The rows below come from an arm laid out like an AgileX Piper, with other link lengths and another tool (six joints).
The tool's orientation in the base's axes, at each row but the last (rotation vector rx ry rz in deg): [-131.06, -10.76, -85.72]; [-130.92, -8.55, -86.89]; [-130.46, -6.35, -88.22]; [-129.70, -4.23, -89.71]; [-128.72, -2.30, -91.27]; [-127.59, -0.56, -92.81]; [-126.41, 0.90, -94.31]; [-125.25, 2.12, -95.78]
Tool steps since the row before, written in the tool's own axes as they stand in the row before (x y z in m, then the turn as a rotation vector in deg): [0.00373, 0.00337, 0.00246, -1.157, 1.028, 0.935]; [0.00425, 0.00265, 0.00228, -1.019, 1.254, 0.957]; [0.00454, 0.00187, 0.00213, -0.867, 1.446, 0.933]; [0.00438, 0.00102, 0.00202, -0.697, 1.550, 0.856]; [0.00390, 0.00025, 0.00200, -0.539, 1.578, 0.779]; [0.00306, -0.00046, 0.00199, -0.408, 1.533, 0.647]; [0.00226, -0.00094, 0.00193, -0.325, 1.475, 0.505]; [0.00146, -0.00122, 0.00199, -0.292, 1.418, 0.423]
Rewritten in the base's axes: [0.00474, -0.00248, 0.00165, 0.642, -0.444, -1.631]; [0.00449, -0.00210, 0.00238, 0.785, -0.661, -1.573]; [0.00417, -0.00164, 0.00292, 0.877, -0.869, -1.480]; [0.00371, -0.00101, 0.00309, 0.899, -1.021, -1.331]; [0.00325, -0.00035, 0.00293, 0.893, -1.102, -1.173]; [0.00274, 0.00038, 0.00243, 0.805, -1.130, -1.005]; [0.00228, 0.00091, 0.00192, 0.687, -1.138, -0.877]; [0.00202, 0.00133, 0.00131, 0.608, -1.117, -0.810]
